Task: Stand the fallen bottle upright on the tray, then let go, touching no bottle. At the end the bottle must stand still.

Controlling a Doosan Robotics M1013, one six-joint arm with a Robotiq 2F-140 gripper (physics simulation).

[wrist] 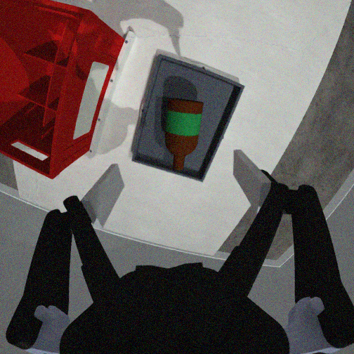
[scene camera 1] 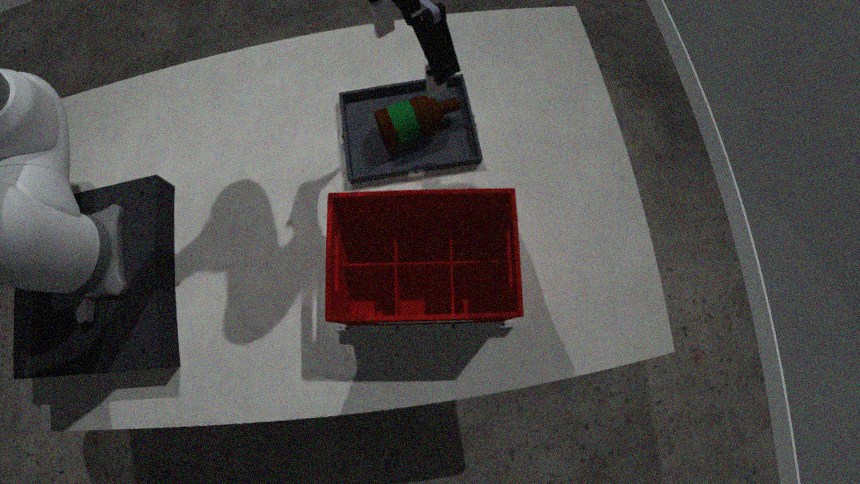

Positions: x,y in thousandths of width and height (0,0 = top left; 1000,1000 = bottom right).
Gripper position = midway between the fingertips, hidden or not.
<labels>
my gripper: wrist 496,476; scene camera 1 476,125
</labels>
